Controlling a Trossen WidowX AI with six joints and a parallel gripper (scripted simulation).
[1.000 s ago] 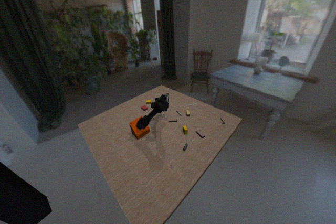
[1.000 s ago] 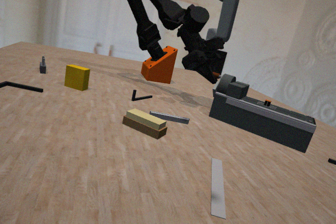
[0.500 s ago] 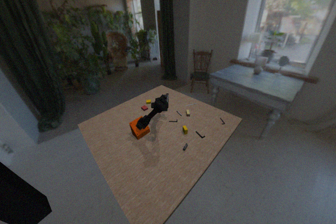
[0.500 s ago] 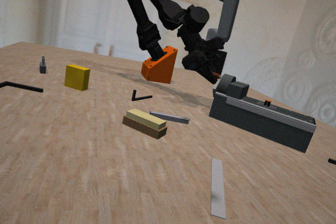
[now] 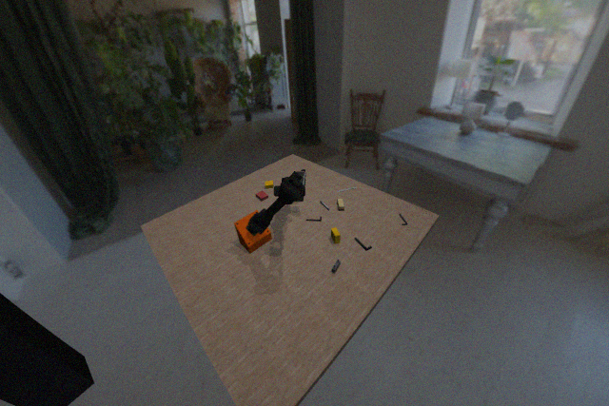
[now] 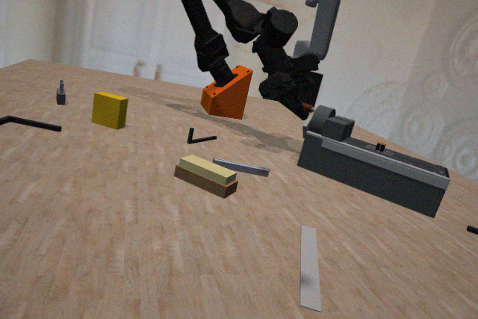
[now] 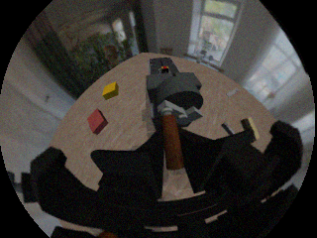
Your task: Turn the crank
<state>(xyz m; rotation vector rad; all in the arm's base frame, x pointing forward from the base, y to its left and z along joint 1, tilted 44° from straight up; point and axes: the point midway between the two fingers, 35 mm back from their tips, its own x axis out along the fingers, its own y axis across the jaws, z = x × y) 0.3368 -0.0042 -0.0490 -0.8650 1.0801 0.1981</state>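
Right now the brown crank handle is 20 mm behind my gripper tip, 10 mm to the right of it and 20 mm above it. The rest, counted from my gripper tip: red pointer 150 mm ahead, 70 mm to the left; then red block 60 mm behind, 220 mm to the left, 70 mm below; then grey bar 90 mm ahead, 190 mm to the right, 80 mm below.
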